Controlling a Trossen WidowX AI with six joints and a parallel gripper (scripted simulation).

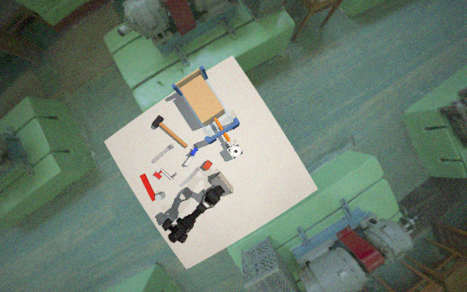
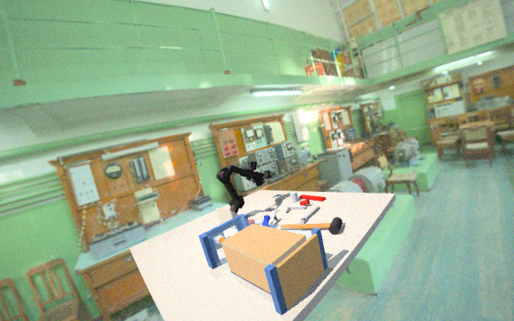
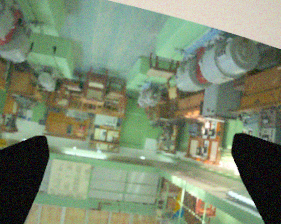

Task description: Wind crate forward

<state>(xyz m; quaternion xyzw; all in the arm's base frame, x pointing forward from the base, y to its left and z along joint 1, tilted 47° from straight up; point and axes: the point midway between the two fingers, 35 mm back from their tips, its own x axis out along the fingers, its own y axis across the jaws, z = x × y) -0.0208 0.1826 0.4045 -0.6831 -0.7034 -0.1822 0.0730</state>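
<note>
The red knob lies 400 mm ahead of my gripper tip, 110 mm to the right of it and 160 mm below it. The rest, counted from my gripper tip: blue knob (370 mm ahead, 450 mm to the right, 140 mm below); then red bar (360 mm ahead, 40 mm to the left, 180 mm below); then blue-handled tool (360 mm ahead, 400 mm to the right, 150 mm below).
</note>
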